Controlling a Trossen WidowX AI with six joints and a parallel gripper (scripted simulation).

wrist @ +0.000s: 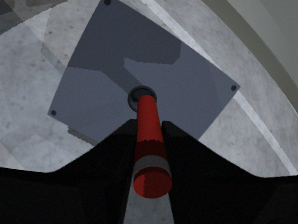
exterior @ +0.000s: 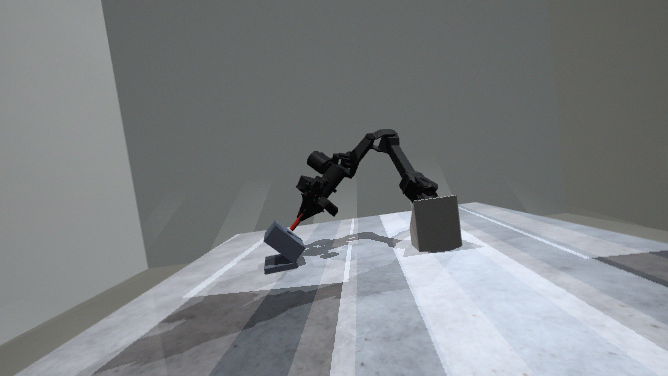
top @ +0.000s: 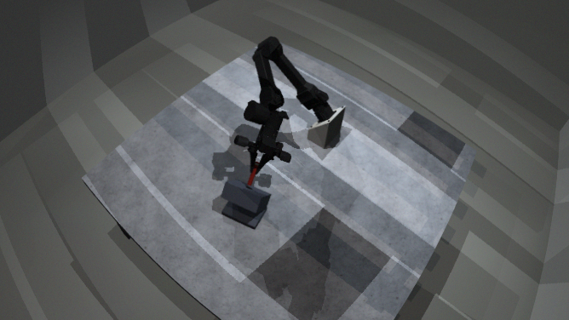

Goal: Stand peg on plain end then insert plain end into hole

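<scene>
Right now the red peg is 10 mm behind my gripper tip and 10 mm above it. Also, from my gripper tip: dark base plate (120 mm below, 70 mm ahead, 20 mm to the left); dark sloped panel (60 mm below, 50 mm ahead, 10 mm to the left).
</scene>
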